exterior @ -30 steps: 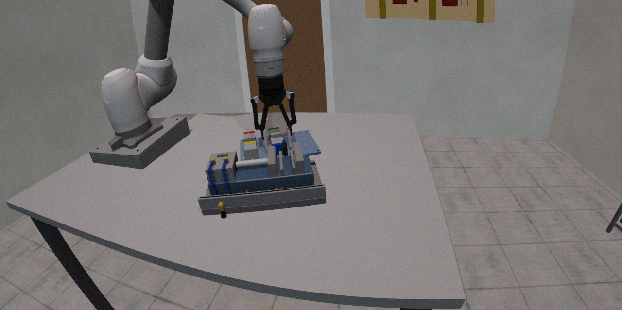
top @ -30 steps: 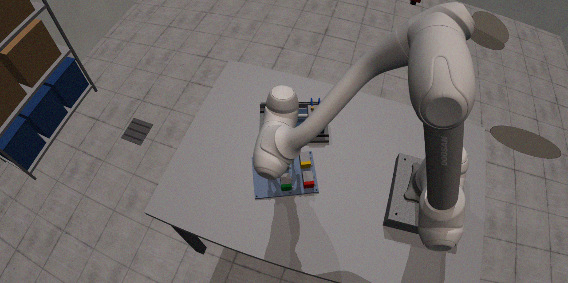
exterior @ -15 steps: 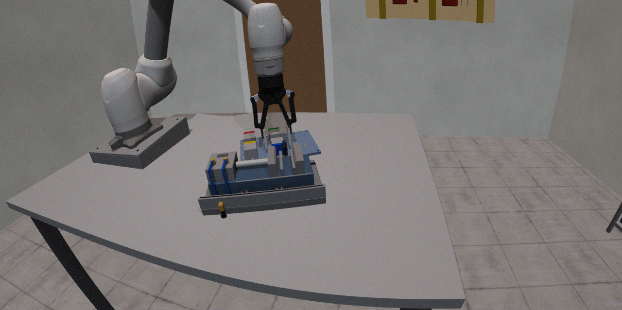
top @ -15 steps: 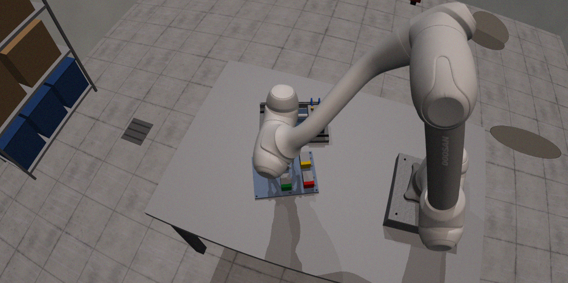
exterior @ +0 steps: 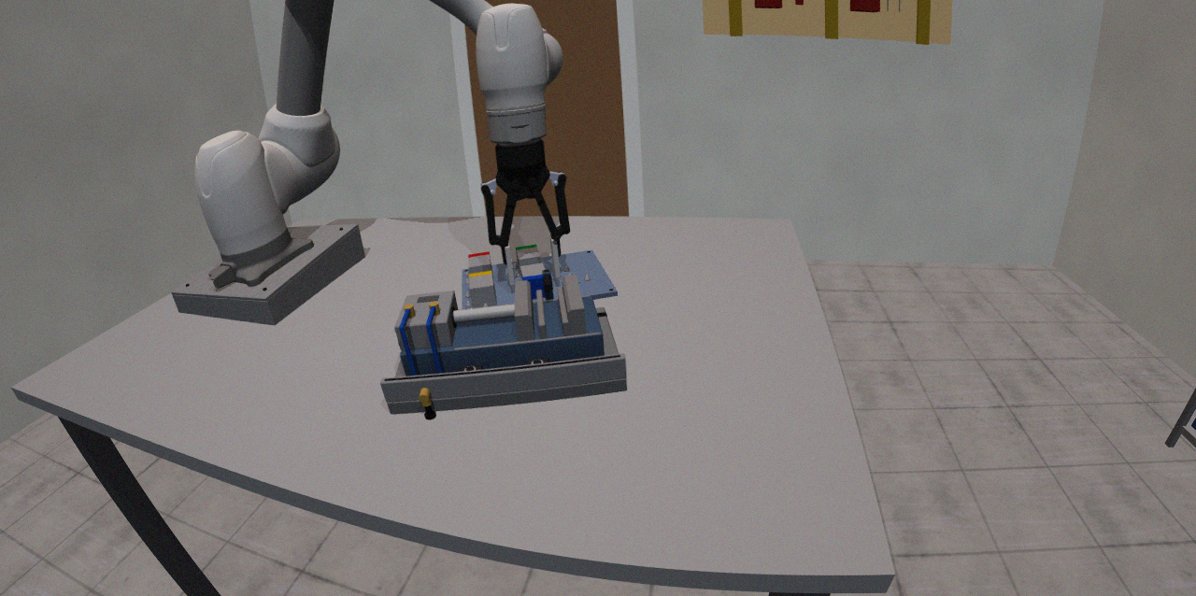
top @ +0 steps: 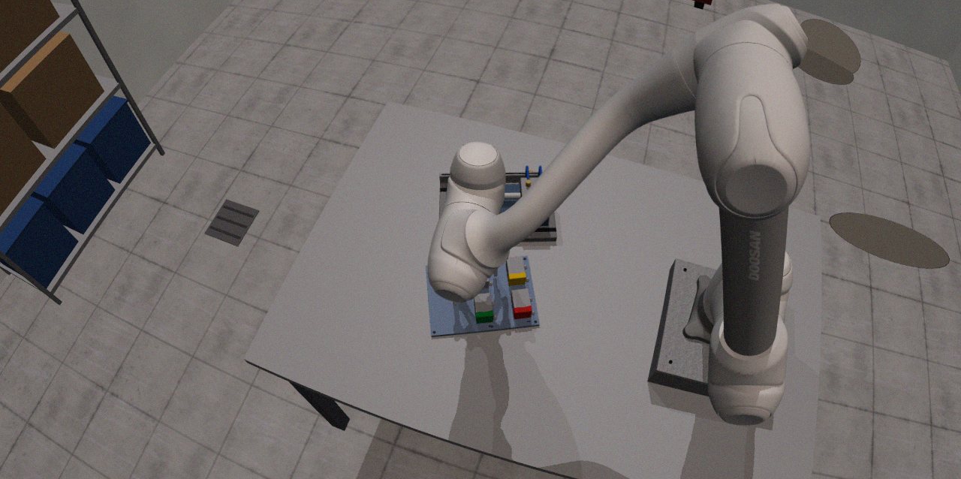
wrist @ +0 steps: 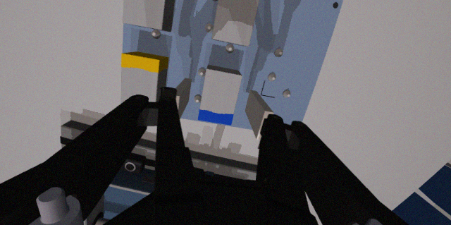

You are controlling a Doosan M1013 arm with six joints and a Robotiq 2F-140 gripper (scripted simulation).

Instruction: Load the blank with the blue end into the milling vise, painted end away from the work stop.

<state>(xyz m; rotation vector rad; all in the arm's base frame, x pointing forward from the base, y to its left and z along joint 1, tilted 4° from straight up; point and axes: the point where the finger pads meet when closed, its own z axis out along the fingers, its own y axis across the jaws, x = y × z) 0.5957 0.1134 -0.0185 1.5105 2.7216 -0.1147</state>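
Right now the blue-ended blank is 30 mm below my hand. Round my hand: light-blue infeed plate: 20 mm behind, 40 mm to the left, 60 mm below; green-ended blank: 50 mm behind, 80 mm to the left, 30 mm below; yellow-ended blank: 80 mm behind, 50 mm to the right, 30 mm below.
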